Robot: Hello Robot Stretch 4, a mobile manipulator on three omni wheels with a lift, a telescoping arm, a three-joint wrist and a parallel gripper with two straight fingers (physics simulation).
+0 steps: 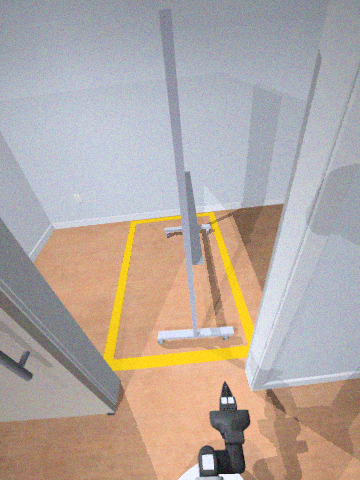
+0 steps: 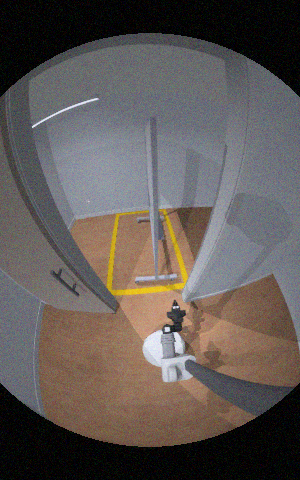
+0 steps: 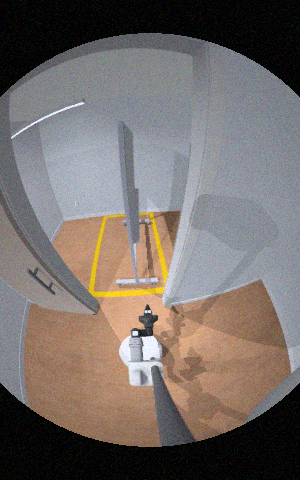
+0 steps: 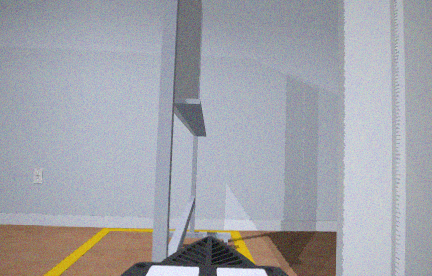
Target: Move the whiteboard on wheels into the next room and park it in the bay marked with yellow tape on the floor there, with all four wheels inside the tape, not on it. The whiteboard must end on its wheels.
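Places are measured from the robot's base along level axes (x ahead, y left, z up), in millimetres.
Where they show: gripper, fingertip midpoint: (image 1: 224,381) (image 2: 173,299) (image 3: 146,303) (image 4: 209,258).
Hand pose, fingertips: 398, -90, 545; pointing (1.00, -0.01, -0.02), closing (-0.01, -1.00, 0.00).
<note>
After its pixels a point has its place, as x, y, z.
The whiteboard (image 1: 172,100) {831, 17, 1448} (image 2: 153,190) {833, 24, 1194} (image 3: 128,175) {1106, 7, 1237} (image 4: 165,150) {830, 10, 610} stands upright and edge-on in the room beyond the doorway. Its near foot (image 1: 172,335) {845, 176, 72} and far foot (image 1: 173,230) {2088, 181, 61} appear inside the yellow tape (image 1: 175,359) {724, 166, -27} (image 2: 113,250) {1420, 650, -28} (image 3: 98,255) {1361, 646, -29} (image 4: 77,253) {1922, 701, -27}, closer to the right strip than the left. The far foot's right end is very near that strip. The visible wheels are small, but none appears on the tape. My gripper (image 1: 225,387) {398, -90, 545} (image 2: 175,303) {398, -90, 545} (image 3: 147,307) {398, -90, 545} (image 4: 209,258) {398, -90, 545} is shut and empty, in front of the near strip and apart from the whiteboard.
An open door with a dark handle (image 1: 17,366) {372, 575, 842} (image 2: 65,283) {373, 576, 923} (image 3: 41,281) {376, 574, 922} stands at the left. The doorway's right jamb (image 1: 295,210) {584, -285, 1197} (image 4: 367,150) {573, -286, 617} is close at the right, near the tape's near right corner. A wall stands just behind the tape's far strip.
</note>
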